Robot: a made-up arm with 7 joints. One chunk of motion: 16 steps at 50 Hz.
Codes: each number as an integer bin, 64 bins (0 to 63) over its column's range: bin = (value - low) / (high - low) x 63, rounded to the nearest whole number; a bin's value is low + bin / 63 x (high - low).
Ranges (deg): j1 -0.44..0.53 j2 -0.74..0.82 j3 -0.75..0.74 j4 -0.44..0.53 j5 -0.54..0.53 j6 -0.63..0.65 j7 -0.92..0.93
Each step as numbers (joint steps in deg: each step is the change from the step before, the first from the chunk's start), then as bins.
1 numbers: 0.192 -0.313 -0.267 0.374 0.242 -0.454 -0.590
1 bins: 41 17 20 53 46 9 11
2 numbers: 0.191 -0.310 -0.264 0.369 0.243 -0.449 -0.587
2 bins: 41 17 21 53 46 9 11
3 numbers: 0.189 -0.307 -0.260 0.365 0.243 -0.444 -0.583
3 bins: 41 17 21 52 46 9 11
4 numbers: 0.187 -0.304 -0.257 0.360 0.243 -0.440 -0.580
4 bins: 41 18 21 52 46 9 12
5 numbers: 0.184 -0.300 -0.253 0.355 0.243 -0.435 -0.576
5 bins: 41 18 21 52 46 10 12
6 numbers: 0.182 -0.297 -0.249 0.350 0.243 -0.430 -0.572
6 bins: 40 18 21 51 46 10 12
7 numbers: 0.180 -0.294 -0.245 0.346 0.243 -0.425 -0.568
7 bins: 40 18 21 51 46 10 12
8 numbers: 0.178 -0.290 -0.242 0.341 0.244 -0.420 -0.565
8 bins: 40 18 21 51 46 10 12
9 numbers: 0.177 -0.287 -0.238 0.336 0.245 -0.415 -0.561
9 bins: 40 18 22 50 46 11 12
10 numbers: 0.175 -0.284 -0.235 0.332 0.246 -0.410 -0.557
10 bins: 40 18 22 50 46 11 12
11 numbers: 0.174 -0.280 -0.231 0.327 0.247 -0.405 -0.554
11 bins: 40 19 22 50 46 11 12
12 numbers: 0.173 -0.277 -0.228 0.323 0.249 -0.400 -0.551
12 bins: 40 19 22 50 46 11 13
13 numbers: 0.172 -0.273 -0.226 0.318 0.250 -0.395 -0.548
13 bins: 40 19 22 49 47 12 13
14 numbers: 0.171 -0.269 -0.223 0.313 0.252 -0.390 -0.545
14 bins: 40 19 22 49 47 12 13
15 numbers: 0.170 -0.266 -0.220 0.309 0.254 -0.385 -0.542
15 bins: 40 19 22 49 47 12 13
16 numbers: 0.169 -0.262 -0.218 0.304 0.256 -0.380 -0.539
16 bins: 40 19 22 48 47 12 13
